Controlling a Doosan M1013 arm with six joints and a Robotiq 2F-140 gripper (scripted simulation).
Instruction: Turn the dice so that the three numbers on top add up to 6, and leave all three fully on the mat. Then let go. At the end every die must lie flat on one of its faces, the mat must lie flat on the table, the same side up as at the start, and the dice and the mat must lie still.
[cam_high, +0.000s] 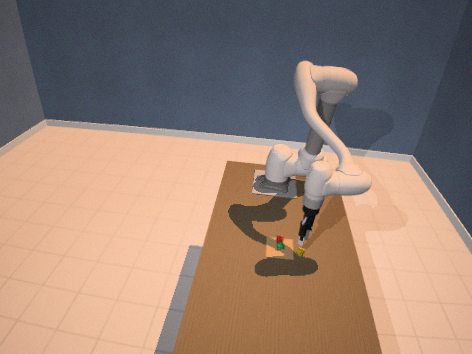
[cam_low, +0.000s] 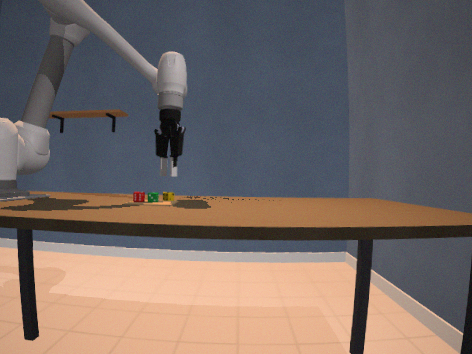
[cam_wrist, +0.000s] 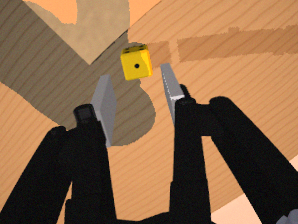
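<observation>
My hand is 10 cm above the yellow die. Also, from my hand: red die: 12 cm to the right, 10 cm below, 5 cm behind; tan mat: 12 cm below, 11 cm to the right; green die: 11 cm to the right, 10 cm below.
</observation>
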